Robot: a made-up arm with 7 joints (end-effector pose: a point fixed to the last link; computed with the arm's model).
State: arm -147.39 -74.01 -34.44 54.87 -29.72 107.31 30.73
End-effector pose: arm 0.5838 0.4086 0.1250 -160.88 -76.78 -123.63
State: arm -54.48 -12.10 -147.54 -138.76 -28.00 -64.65 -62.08
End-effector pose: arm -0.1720 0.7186 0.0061 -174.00 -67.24 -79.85
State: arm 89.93 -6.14 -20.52 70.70 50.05 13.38 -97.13
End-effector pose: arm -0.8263 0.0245 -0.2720 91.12 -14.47 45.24
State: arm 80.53 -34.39 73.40 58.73 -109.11 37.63 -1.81
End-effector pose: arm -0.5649 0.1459 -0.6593 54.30 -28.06 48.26
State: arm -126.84 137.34 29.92 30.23 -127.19 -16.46 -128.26
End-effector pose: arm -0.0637 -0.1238 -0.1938 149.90 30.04 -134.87
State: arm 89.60 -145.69 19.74 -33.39 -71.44 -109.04 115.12
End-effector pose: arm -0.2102 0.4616 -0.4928 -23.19 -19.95 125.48
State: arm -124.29 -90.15 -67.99 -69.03 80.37 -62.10 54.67
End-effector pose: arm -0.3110 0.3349 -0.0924 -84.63 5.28 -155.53
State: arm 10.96 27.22 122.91 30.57 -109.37 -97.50 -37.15
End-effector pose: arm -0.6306 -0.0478 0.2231 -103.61 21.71 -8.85
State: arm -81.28 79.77 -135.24 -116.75 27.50 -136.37 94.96
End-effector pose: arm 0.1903 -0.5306 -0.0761 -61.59 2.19 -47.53
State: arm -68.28 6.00 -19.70 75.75 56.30 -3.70 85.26
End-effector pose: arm 0.1794 0.5494 -0.3801 87.87 27.77 64.28
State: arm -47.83 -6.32 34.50 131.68 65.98 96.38 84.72
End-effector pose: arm -0.2249 -0.0245 0.0238 -74.69 -33.51 -90.47
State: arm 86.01 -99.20 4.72 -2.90 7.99 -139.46 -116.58
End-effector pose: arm -0.2946 -0.0306 -0.3388 -47.64 36.37 -37.84
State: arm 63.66 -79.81 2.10 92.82 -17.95 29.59 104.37
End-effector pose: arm -0.3027 -0.7354 0.0006 84.52 -31.31 -129.39
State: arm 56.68 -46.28 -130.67 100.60 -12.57 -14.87 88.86
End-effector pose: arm -0.9776 0.0653 -0.0187 -38.53 -13.06 -161.77
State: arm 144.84 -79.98 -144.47 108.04 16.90 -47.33 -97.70
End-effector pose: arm 0.5376 -0.4081 0.3967 -118.01 20.68 113.87
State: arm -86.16 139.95 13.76 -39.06 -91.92 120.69 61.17
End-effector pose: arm 0.2127 -0.4262 -0.8465 29.68 -0.07 -107.66
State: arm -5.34 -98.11 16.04 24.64 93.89 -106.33 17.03
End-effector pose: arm 0.5010 0.1369 -0.4822 45.11 72.86 -116.61
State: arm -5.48 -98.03 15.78 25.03 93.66 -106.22 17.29
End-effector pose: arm 0.5005 0.1349 -0.4834 44.05 73.26 -118.09
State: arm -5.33 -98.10 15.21 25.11 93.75 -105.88 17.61
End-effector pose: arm 0.5012 0.1385 -0.4806 44.23 73.79 -117.91
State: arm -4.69 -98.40 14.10 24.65 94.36 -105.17 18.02
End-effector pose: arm 0.5037 0.1519 -0.4706 46.69 74.60 -114.77
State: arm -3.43 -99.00 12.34 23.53 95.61 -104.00 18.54
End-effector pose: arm 0.5072 0.1771 -0.4513 52.55 75.63 -107.40
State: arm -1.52 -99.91 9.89 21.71 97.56 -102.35 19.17
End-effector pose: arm 0.5099 0.2141 -0.4210 63.11 76.65 -94.56
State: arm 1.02 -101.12 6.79 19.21 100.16 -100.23 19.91
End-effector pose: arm 0.5088 0.2610 -0.3783 79.12 77.10 -75.69
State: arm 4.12 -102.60 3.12 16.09 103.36 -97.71 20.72
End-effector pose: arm 0.5007 0.3139 -0.3228 98.43 76.25 -53.19
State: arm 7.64 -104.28 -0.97 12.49 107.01 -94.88 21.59
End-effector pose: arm 0.4835 0.3665 -0.2558 116.32 73.80 -32.15
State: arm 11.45 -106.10 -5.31 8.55 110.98 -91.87 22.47
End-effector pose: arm 0.4569 0.4129 -0.1801 130.02 70.06 -15.60
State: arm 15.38 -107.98 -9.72 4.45 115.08 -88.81 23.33
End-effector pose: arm 0.4232 0.4475 -0.1000 139.97 65.66 -3.35
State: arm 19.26 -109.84 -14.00 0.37 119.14 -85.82 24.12
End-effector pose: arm 0.3866 0.4673 -0.0209 147.28 61.14 5.59
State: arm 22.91 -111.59 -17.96 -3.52 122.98 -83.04 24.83
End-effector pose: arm 0.3517 0.4729 0.0523 152.85 56.90 12.10
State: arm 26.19 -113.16 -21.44 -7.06 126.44 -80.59 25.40
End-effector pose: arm 0.3217 0.4676 0.1156 157.14 53.24 16.75
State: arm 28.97 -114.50 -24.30 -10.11 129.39 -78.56 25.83
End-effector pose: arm 0.2983 0.4562 0.1669 160.38 50.28 19.97
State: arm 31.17 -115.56 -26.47 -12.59 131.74 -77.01 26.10
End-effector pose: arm 0.2814 0.4432 0.2057 162.70 48.04 22.09
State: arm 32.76 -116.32 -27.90 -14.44 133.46 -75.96 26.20
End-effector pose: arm 0.2699 0.4322 0.2325 164.14 46.48 23.32
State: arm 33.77 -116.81 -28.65 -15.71 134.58 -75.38 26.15
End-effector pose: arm 0.2625 0.4250 0.2492 164.84 45.47 23.91
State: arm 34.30 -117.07 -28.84 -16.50 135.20 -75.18 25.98
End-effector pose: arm 0.2578 0.4216 0.2580 164.96 44.88 24.03
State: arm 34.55 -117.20 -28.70 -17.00 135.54 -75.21 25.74
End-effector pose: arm 0.2545 0.4209 0.2624 164.70 44.52 23.89
